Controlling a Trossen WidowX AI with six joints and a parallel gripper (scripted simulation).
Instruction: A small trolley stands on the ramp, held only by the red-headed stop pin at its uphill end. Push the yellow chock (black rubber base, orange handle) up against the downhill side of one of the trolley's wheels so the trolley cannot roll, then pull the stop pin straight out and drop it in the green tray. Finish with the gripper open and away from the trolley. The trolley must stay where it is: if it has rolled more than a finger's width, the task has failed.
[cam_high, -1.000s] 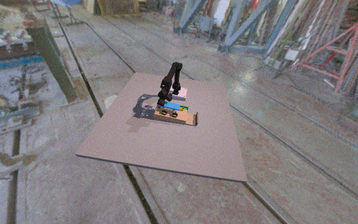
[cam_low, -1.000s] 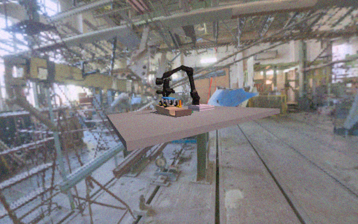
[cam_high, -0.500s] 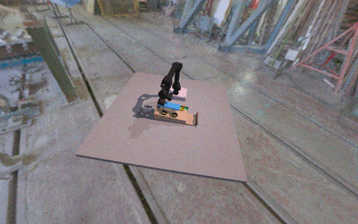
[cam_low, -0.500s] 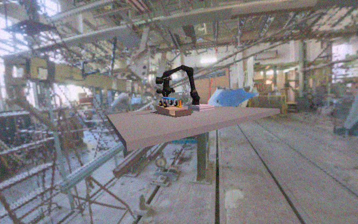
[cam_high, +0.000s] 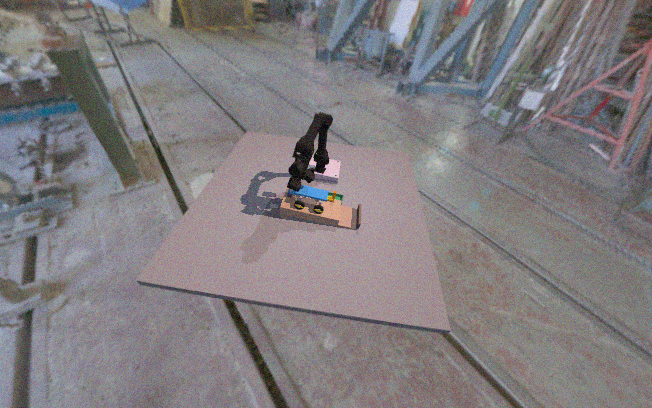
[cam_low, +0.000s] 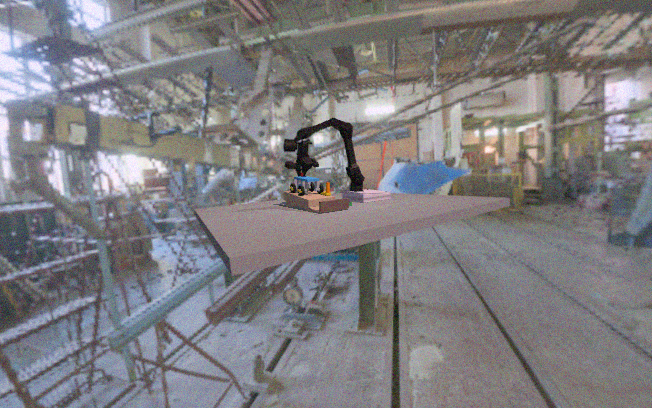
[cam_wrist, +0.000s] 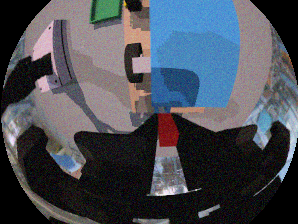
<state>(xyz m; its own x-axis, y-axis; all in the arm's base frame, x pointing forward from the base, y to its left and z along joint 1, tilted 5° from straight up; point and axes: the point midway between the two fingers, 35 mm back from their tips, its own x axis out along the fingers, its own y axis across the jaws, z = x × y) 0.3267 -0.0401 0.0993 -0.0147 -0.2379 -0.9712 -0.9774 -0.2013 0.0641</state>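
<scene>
The yellow chock is 80 mm behind my gripper tip, 190 mm to the left of it and 60 mm below it. From my gripper tip the other things lie so: red-headed stop pin (right at my gripper tip); then raised end stop (50 mm behind, 370 mm to the left, 120 mm below); then blue trolley (100 mm to the left, 40 mm below).
</scene>
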